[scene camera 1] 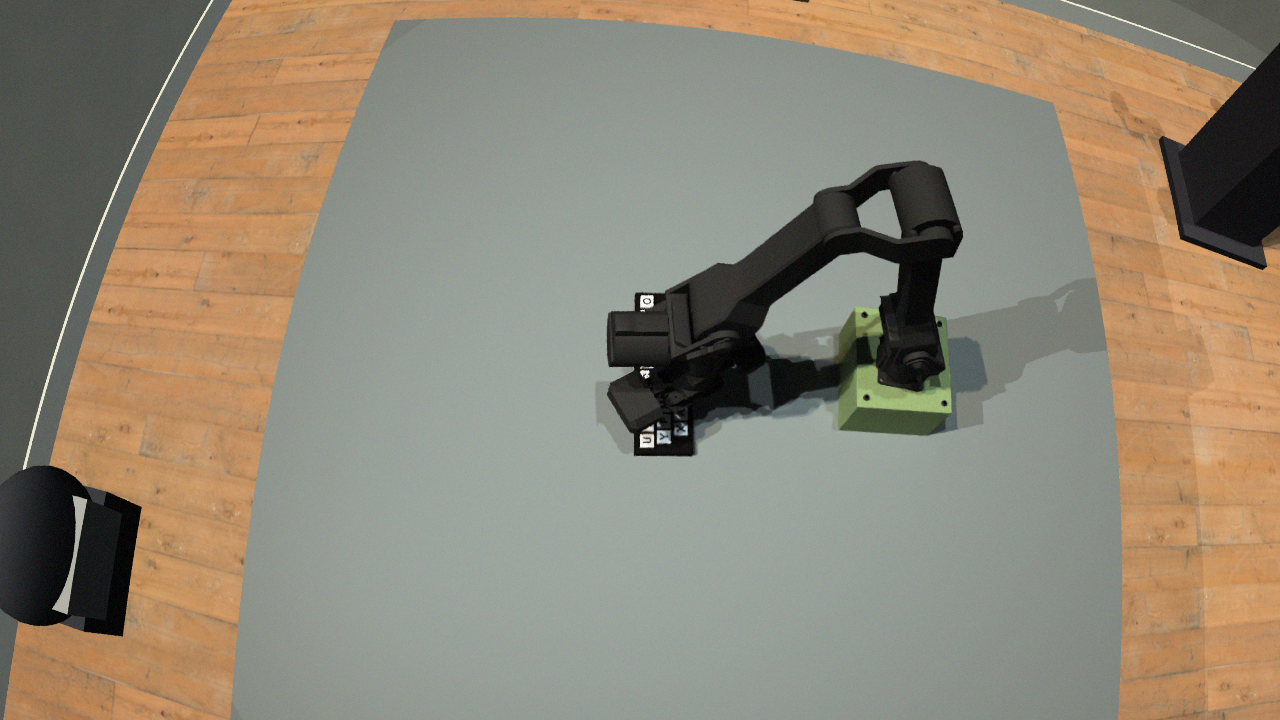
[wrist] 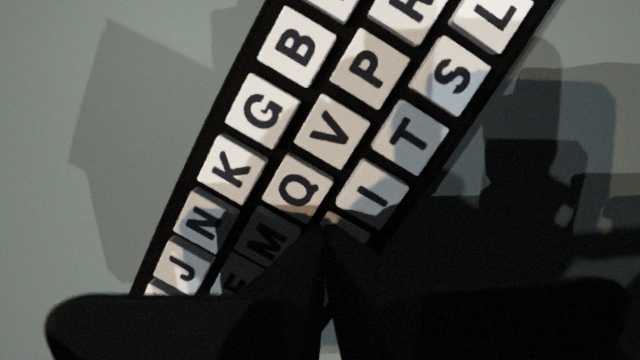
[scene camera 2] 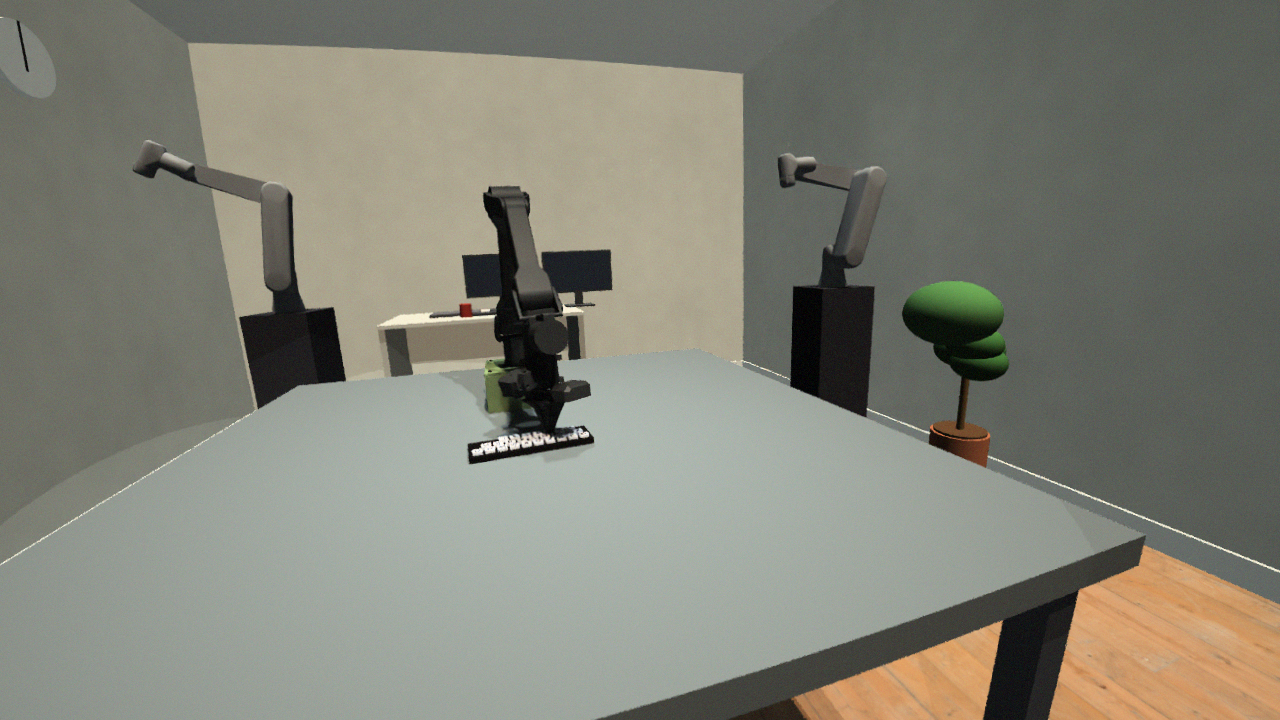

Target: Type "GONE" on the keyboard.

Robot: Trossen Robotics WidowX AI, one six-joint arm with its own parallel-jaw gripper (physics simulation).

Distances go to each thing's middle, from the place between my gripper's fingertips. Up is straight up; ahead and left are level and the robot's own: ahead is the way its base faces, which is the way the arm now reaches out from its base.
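Labels:
Gripper 20 mm short of the V key (wrist: 332,131), 30 mm to the left of it. From my hand: G key (wrist: 262,111), 20 mm to the right, 40 mm ahead; black keyboard (scene camera 2: 545,447), 20 mm ahead, 30 mm to the right; N key (wrist: 205,219), 20 mm to the left, 30 mm ahead.

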